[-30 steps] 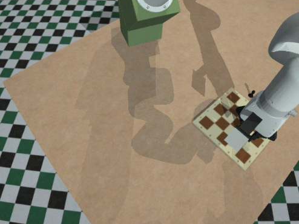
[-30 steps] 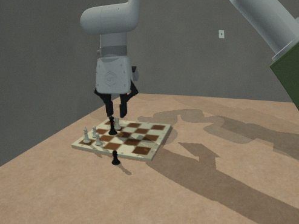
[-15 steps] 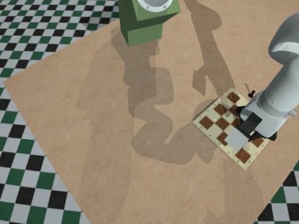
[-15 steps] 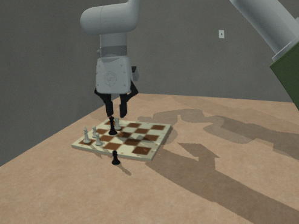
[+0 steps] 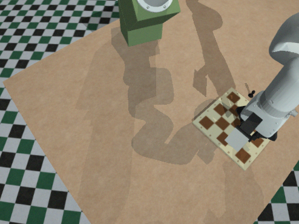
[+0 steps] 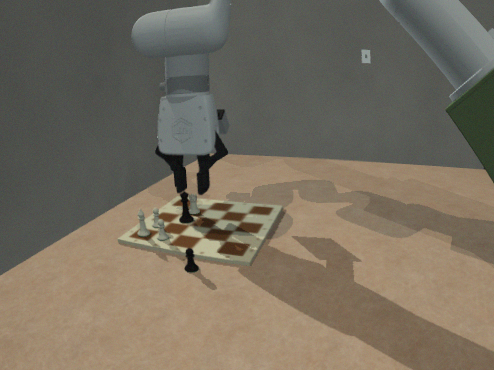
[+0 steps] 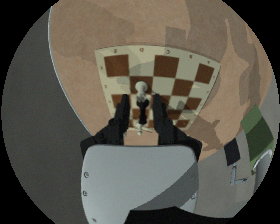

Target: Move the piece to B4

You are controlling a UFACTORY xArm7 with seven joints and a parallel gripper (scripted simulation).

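Now: hand 4 cm above the white rook-like piece. Round my hand: chessboard (6 cm below, 4 cm to the left, 3 cm behind); black piece (4 cm to the left, 3 cm below); black pawn (18 cm to the left, 5 cm below, 5 cm behind).
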